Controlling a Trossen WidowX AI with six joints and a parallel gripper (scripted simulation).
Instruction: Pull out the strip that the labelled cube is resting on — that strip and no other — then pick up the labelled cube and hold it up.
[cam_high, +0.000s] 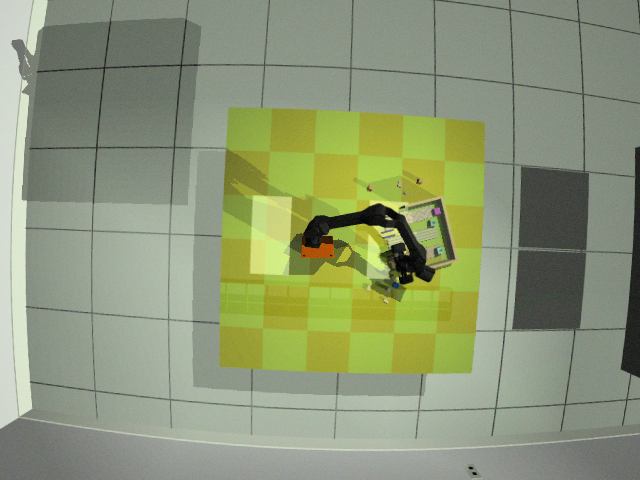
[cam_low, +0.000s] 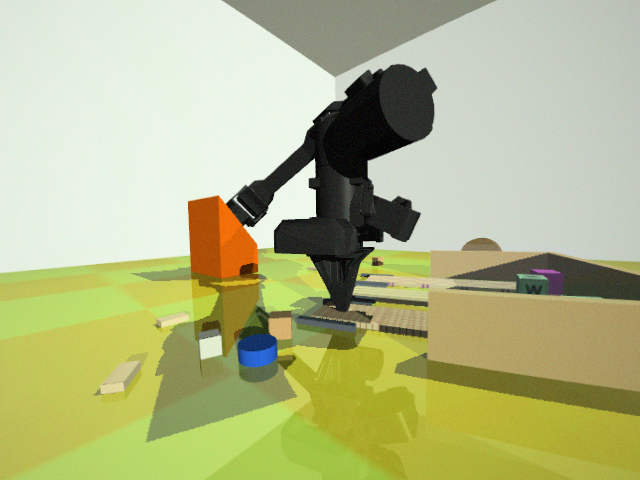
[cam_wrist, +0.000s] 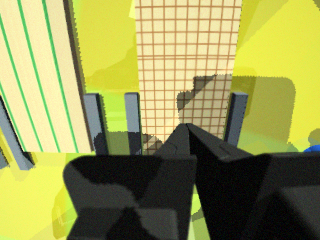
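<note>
Right now my gripper tip is 1 cm short of the blue disc and 11 cm to the left of it. From my gripper tip the other things lie so: flat tan piece: 3 cm behind, 20 cm to the right.
</note>
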